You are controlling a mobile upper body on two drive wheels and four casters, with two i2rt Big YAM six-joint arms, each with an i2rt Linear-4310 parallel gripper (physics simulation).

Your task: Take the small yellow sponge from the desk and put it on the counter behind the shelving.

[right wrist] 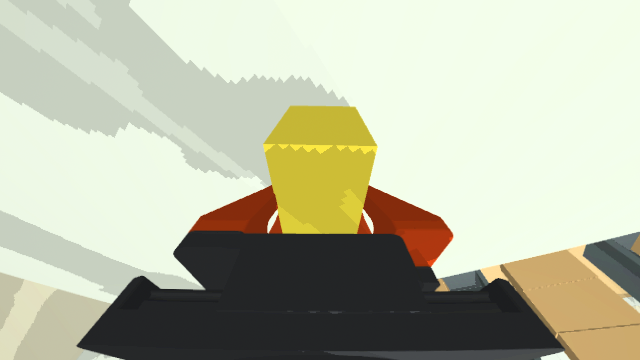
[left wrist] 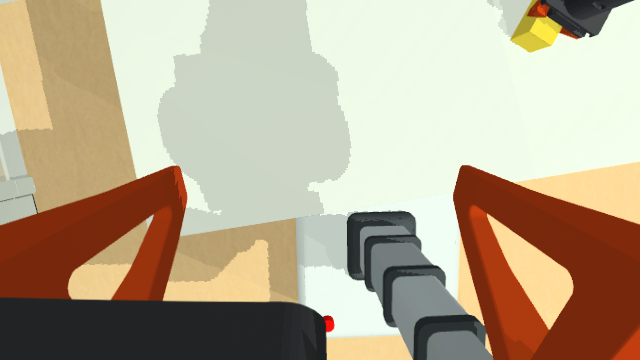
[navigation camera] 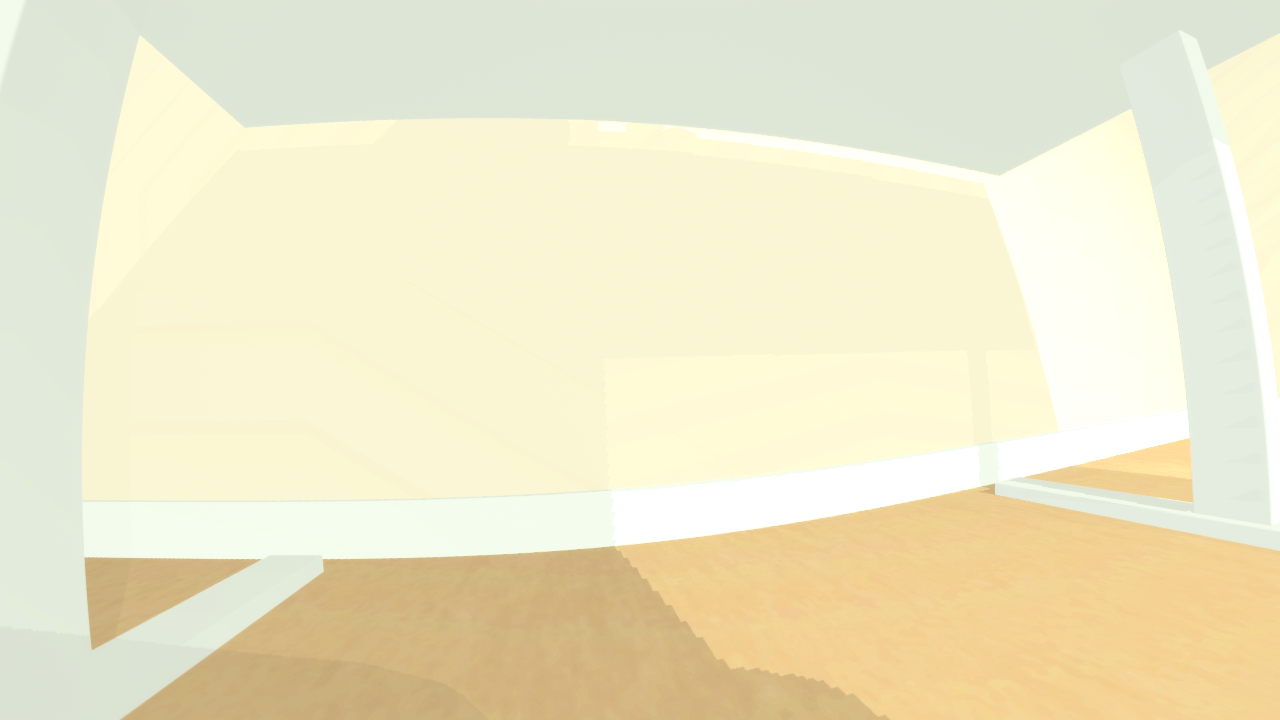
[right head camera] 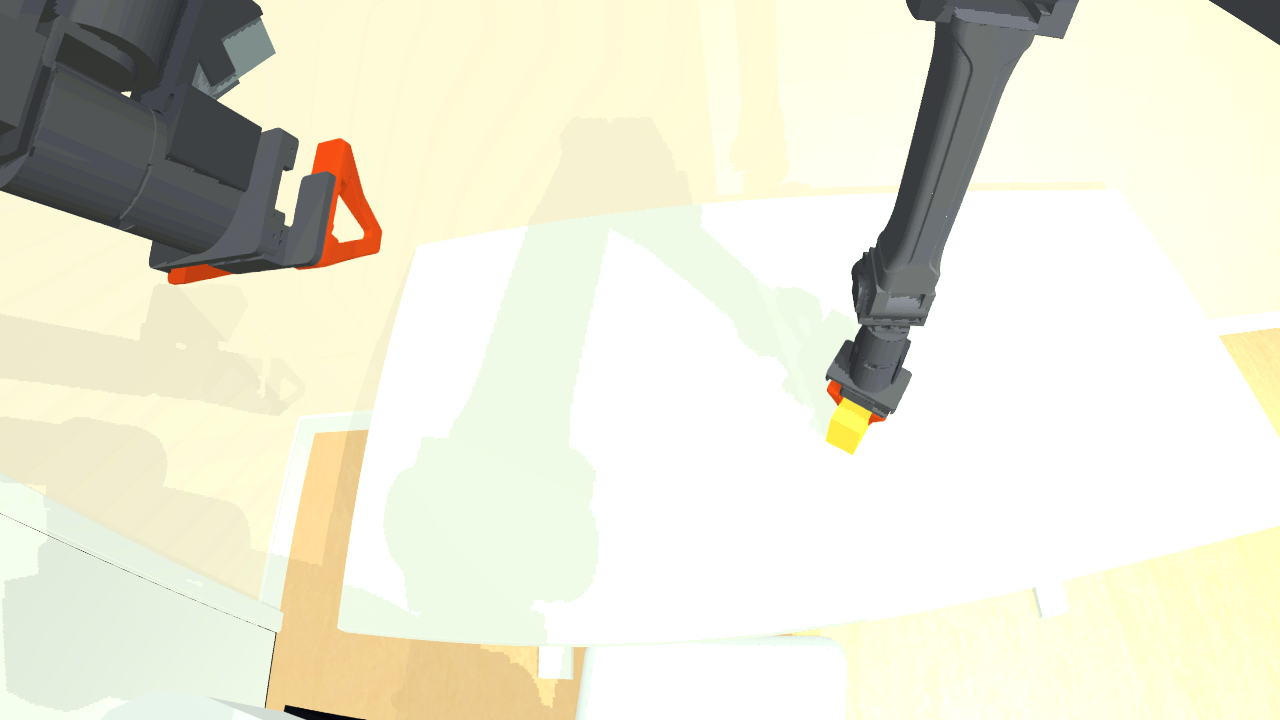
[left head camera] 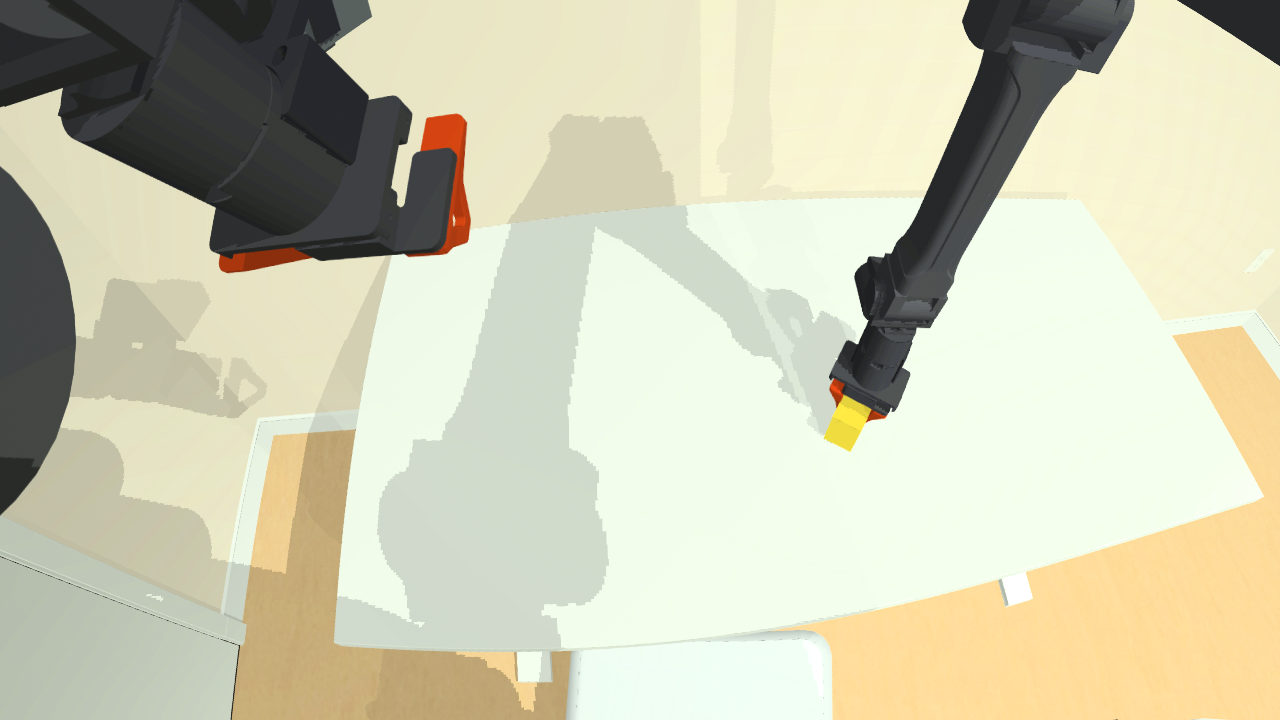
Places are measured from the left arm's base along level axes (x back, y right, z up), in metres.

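Where they show: left gripper, fingertip midpoint: (left wrist: 320, 181) (right head camera: 322, 249) (left head camera: 392, 237); right gripper, fingertip midpoint: (right wrist: 320, 180) (left wrist: 539, 19) (right head camera: 856, 414) (left head camera: 852, 412).
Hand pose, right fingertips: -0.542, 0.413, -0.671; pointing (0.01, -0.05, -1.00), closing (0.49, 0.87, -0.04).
Note:
Each offset is from my right fingertips to the centre of the thing, as dx, dy, dz. "pt": to the spot under its first point. Level surfaces: height alone.
The small yellow sponge @(-0.001, +0.001, +0.013) (left head camera: 845, 427) (right head camera: 846, 429) (left wrist: 536, 33) (right wrist: 321, 185) is on or close above the white desk @(dz -0.018) (left head camera: 707, 501) (right head camera: 698, 519), right of the desk's middle in both head views. My right gripper (left head camera: 854, 410) (right head camera: 854, 411) (right wrist: 320, 180) is shut on the sponge, with an orange finger against each side and part of the sponge sticking out past the fingers. My left gripper (left wrist: 320, 181) is open and empty, high above the desk, with its fingers wide apart. The counter behind the shelving cannot be made out in these views.
A white seat (left head camera: 702, 676) (right head camera: 711, 680) stands at the desk's lower edge. A pale cabinet-like block @(pt +0.475, -1.428, -0.287) (left head camera: 116, 640) (right head camera: 134, 600) is at the lower left. Brown boxes (right wrist: 570, 300) show at the lower right of the right wrist view. White desk legs (navigation camera: 40, 358) (navigation camera: 1194, 295) flank the navigation view.

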